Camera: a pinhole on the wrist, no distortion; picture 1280 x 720 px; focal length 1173.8 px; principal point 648.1 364.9 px. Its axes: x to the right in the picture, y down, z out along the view. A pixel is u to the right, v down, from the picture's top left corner.
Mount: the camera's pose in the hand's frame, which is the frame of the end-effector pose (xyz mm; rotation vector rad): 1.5 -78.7 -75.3 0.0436 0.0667 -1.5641
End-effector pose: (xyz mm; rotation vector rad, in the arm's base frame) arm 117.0 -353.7 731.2 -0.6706 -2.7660 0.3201
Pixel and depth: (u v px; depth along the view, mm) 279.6 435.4 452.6
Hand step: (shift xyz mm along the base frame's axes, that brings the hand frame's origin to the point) -138.5 -13.2 -362.8
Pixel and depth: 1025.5 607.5 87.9
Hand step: -67.9 -89.5 26.2
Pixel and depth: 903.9 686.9 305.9
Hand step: -216.5 -134.4 -144.8
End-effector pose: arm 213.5 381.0 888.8 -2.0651 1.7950 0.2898
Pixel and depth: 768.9 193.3 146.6
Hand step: 106.3 56.3 -40.4
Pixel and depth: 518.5 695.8 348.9
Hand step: 106.0 26.6 -279.7
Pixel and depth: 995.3 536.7 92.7
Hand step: 114.6 3.2 -3.0
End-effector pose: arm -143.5 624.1 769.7 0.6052 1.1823 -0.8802
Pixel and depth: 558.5 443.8 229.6
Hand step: 19.2 -170.7 28.5
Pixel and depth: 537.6 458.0 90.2
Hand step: -55.1 -56.1 -2.1
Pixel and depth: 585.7 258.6 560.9
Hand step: 177.1 -426.1 183.8
